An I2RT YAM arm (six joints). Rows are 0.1 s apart.
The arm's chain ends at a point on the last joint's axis. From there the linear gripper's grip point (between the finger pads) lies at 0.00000 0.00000 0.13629 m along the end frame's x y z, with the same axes.
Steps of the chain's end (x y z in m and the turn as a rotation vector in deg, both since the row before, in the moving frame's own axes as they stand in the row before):
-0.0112, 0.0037, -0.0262, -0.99, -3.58, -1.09
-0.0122, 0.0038, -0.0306, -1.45, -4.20, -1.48
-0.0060, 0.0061, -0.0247, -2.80, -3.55, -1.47
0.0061, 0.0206, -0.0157, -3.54, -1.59, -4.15
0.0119, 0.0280, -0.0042, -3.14, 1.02, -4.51
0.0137, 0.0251, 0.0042, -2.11, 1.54, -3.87
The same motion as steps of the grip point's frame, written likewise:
-0.0197, 0.0061, -0.0265, -0.99, -3.58, -1.09
-0.0221, 0.0074, -0.0310, -1.45, -4.20, -1.48
-0.0143, 0.0129, -0.0251, -2.80, -3.55, -1.47
0.0026, 0.0291, -0.0160, -3.54, -1.59, -4.15
0.0146, 0.0354, -0.0044, -3.14, 1.02, -4.51
0.0175, 0.0300, 0.0041, -2.11, 1.54, -3.87

